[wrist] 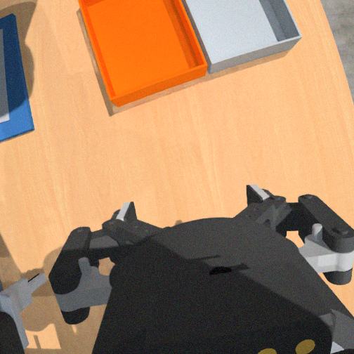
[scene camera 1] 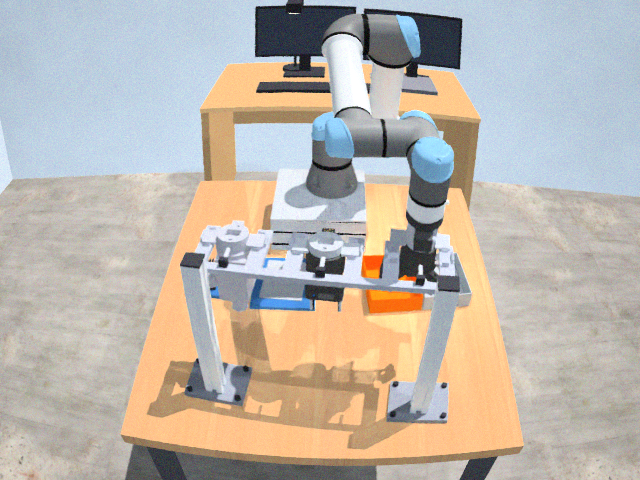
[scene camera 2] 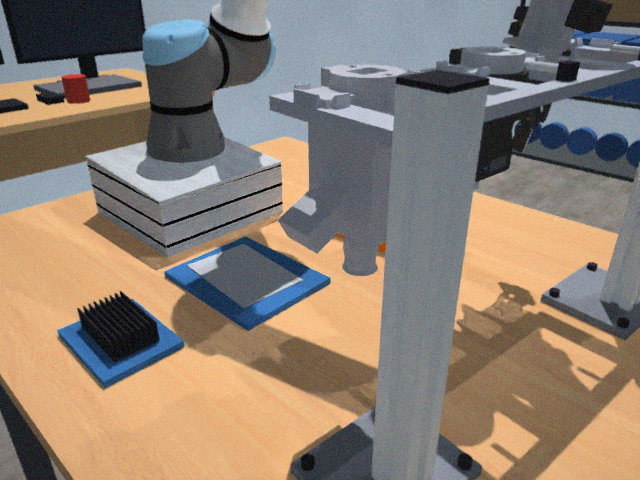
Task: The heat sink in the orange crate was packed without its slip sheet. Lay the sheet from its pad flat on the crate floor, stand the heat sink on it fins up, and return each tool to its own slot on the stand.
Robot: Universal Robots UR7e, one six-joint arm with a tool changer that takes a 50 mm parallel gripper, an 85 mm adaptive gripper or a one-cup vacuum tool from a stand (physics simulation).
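Frame: origin at the arm's base, x ahead, y left, z up, level; centimetres.
Seen in the pictures: arm's base, link origin: point(scene camera 1: 331, 184) point(scene camera 2: 186, 148).
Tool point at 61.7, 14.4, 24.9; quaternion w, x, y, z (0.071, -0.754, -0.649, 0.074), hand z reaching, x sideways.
Observation:
Offsets run from my tool point to a thing's middle, as dx, dy, dz. "spot": to the spot under its first point.
The black heat sink {-30.9, -48.8, -34.0} point(scene camera 2: 118, 328) stands fins up on the small blue pad {spot: -25.0, -54.0, -35.5} point(scene camera 2: 105, 374). The thin pale sheet {-30.2, -27.9, -35.4} point(scene camera 2: 245, 273) point(scene camera 1: 286, 285) lies flat on the larger blue pad {spot: -20.8, -35.3, -35.5} point(scene camera 2: 248, 317) point(wrist: 22, 100), partly in shadow. The orange crate {-27.7, +7.2, -34.3} point(scene camera 1: 395, 302) point(wrist: 160, 87) shows a bare orange floor in the wrist view. My adaptive gripper point(wrist: 190, 200) point(scene camera 1: 418, 260) is at the right slot of the stand point(scene camera 1: 361, 282), its fingers wide apart with nothing between them. Whether it is seated there is not clear. The vacuum tool {-1.7, -37.4, -9.7} point(scene camera 1: 232, 245) point(scene camera 2: 343, 170) hangs in the left slot, the parallel gripper point(scene camera 1: 324, 263) point(scene camera 2: 496, 149) in the middle one.
A grey tray {spot: -18.9, +18.7, -33.3} point(scene camera 1: 462, 297) point(wrist: 255, 57) sits against the crate's right side. The stand's left post {spot: +11.5, -42.7, -12.2} point(scene camera 1: 201, 320) point(scene camera 2: 429, 258) and right post {spot: +17.5, +1.8, -10.8} point(scene camera 1: 436, 335) rise from bolted base plates. The robot's white base block point(scene camera 1: 317, 204) point(scene camera 2: 222, 206) is behind the pads.

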